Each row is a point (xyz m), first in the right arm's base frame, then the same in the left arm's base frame.
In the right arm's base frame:
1: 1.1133 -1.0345 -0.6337
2: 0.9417 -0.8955 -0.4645
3: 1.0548 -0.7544 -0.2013
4: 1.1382 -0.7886 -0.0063
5: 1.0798 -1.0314 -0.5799
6: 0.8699 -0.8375 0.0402
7: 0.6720 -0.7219 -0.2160
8: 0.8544 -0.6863 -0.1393
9: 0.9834 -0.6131 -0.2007
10: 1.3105 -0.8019 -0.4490
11: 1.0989 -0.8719 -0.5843
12: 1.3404 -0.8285 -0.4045
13: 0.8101 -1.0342 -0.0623
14: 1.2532 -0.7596 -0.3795
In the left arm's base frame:
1: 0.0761 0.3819 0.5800
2: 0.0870 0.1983 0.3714
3: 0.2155 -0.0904 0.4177
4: 0.3985 -0.1968 0.4542
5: 0.1092 0.3520 0.5349
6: 0.4195 -0.1443 0.1834
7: 0.1194 -0.0450 0.0482
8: 0.1855 -0.1488 0.2072
9: 0.1145 -0.1886 0.3455
10: 0.1015 0.0571 0.7247
11: 0.0080 0.2282 0.5516
12: 0.1570 0.0456 0.7440
13: 0.4566 0.0803 0.1526
14: 0.1176 -0.0090 0.6521

